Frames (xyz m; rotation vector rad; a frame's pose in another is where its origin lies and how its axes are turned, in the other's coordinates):
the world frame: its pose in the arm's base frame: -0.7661 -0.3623 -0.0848 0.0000 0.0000 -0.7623
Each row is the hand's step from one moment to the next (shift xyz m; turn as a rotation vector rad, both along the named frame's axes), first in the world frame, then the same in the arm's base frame.
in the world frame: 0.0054 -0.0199 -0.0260 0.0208 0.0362 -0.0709
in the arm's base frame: -0.0098 -0.0181 -0.0260 0.0400 0.0118 -0.0709
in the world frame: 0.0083 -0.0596 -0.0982 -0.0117 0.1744 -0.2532
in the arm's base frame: -0.0352 -0.0488 -0.0982 0.1120 0.1342 -0.2532
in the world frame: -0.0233 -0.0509 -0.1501 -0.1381 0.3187 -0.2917
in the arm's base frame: -0.0520 -0.0207 -0.1501 0.1202 0.3259 -0.2917
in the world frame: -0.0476 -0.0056 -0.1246 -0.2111 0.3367 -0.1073
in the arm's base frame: -0.0383 0.0288 -0.1246 0.0798 0.3893 -0.1073
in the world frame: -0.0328 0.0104 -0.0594 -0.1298 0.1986 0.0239
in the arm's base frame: -0.0165 0.0302 -0.0594 0.0433 0.2333 0.0239
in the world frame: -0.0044 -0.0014 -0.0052 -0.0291 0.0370 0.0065
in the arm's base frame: -0.0041 0.0020 -0.0052 0.0045 0.0469 0.0065
